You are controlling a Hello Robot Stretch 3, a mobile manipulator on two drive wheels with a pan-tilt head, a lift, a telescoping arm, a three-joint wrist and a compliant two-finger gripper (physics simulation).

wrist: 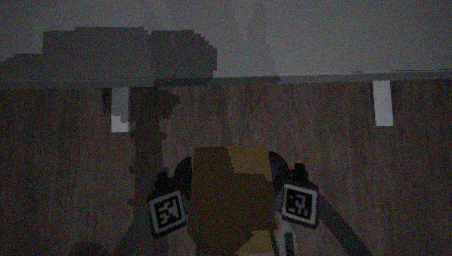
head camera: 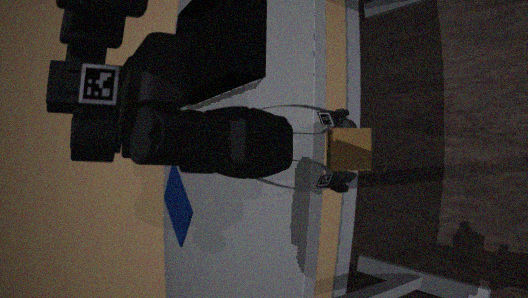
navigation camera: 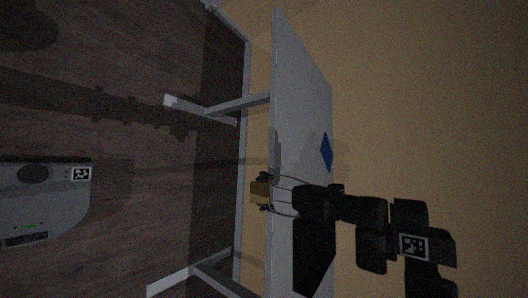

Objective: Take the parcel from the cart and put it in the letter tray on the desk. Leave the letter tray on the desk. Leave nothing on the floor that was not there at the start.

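Pixels of known places: gripper, fingertip midpoint: [head camera: 349, 151] [navigation camera: 258, 189]; robot's base, link origin: [navigation camera: 34, 173].
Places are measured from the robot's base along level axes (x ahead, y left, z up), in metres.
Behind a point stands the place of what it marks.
Note:
The parcel [head camera: 350, 150] {x -0.018, y -0.351, z 0.986 m} [navigation camera: 259, 193] {x -0.020, y -0.350, z 0.984 m} [wrist: 230, 200] is an orange-brown box. My gripper [head camera: 341, 150] {x -0.020, y -0.390, z 0.949 m} [navigation camera: 266, 192] {x -0.020, y -0.390, z 0.949 m} [wrist: 230, 172] {x -0.020, y -0.390, z 0.949 m} is shut on it, with one finger at each side. It is held just outside the front edge of the grey desk [head camera: 250, 250] {x 0.162, y -0.640, z 0.951 m} [navigation camera: 300, 100] {x 0.328, y -0.683, z 0.951 m} [wrist: 325, 40]; floor shows around it in the wrist view. On the desk stands a large black object [head camera: 225, 45] {x -0.272, y -0.771, z 0.953 m} [navigation camera: 312, 250] {x -0.351, y -0.800, z 0.953 m}, partly hidden by the arm in the head view. I cannot tell whether it is the letter tray. The cart does not show.
A blue diamond-shaped flat thing [head camera: 179, 207] {x 0.123, y -1.034, z 0.959 m} [navigation camera: 326, 151] {x 0.123, y -1.040, z 0.959 m} shows at the desk's back edge, by the tan wall [head camera: 75, 225] {x 0.220, y -1.294, z 1.261 m} [navigation camera: 425, 100] {x 0.417, y -1.304, z 1.453 m}. Pale desk legs [head camera: 390, 290] {x 0.454, y -0.827, z 0.249 m} [navigation camera: 240, 103] {x 0.458, y -0.827, z 0.449 m} stand below the top. My grey base [navigation camera: 50, 200] {x -0.103, y -0.048, z 0.160 m} is on the brown wooden floor [navigation camera: 150, 200] {x -0.197, y -0.472, z 0.000 m} [wrist: 340, 160].

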